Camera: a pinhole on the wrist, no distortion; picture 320 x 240 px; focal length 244.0 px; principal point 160.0 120.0 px. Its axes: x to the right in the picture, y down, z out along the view. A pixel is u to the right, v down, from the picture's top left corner.
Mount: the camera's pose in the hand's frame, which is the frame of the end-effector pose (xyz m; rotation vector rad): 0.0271 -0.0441 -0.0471 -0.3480 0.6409 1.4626
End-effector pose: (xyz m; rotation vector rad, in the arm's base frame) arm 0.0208 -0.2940 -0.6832 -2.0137 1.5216 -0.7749
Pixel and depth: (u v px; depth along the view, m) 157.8 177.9 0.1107
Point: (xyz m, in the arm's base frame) 0.0415 -0.3190 -0.7276
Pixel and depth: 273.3 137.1 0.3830
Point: -0.0800 -0.4370 -1.0059
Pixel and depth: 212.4 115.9 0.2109
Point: 0.0207 -0.3861 -0.8178
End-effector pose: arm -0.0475 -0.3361 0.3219 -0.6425 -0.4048 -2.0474
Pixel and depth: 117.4 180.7 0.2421
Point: 0.0562 -0.2903 0.4771
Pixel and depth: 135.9 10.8 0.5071
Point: 0.0603 -0.4930 0.8112
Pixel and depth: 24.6 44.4 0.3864
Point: -0.0429 -0.2973 0.7472
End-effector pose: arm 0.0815 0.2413 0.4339 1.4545 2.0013 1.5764
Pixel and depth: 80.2 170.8 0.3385
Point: 0.3085 0.4403 0.3819
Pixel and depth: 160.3 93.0 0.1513
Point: 0.1164 0.3383 0.4691
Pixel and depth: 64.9 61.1 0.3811
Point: 0.2336 0.5914 0.4166
